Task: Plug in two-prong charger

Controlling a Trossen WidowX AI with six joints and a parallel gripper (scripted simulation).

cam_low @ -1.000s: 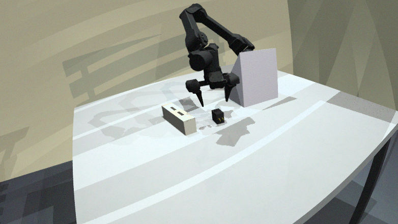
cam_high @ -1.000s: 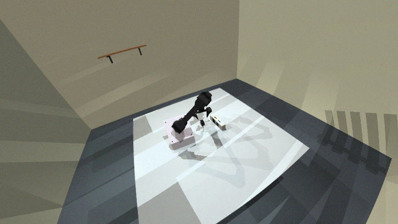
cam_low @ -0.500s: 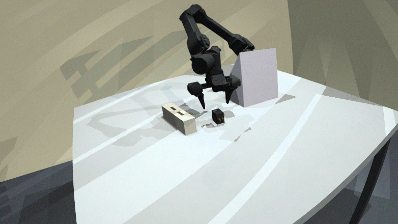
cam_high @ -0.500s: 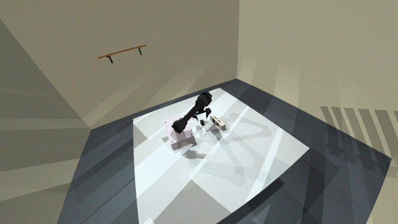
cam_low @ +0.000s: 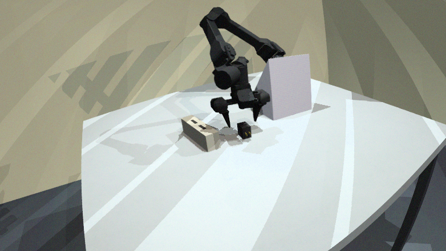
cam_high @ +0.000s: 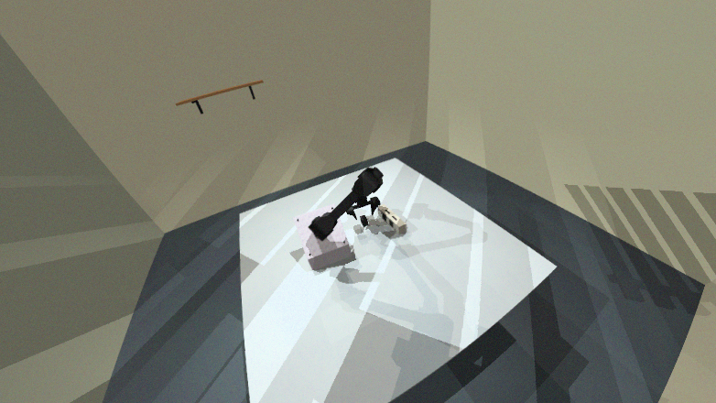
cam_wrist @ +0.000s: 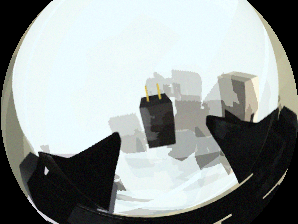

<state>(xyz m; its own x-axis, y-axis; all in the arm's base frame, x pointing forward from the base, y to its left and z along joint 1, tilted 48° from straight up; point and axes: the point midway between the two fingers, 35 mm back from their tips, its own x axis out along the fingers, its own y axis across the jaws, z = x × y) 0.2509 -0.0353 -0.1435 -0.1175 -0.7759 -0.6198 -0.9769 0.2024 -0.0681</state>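
My gripper tip is now 2 cm to the right of the black two-prong charger and 2 cm above it.
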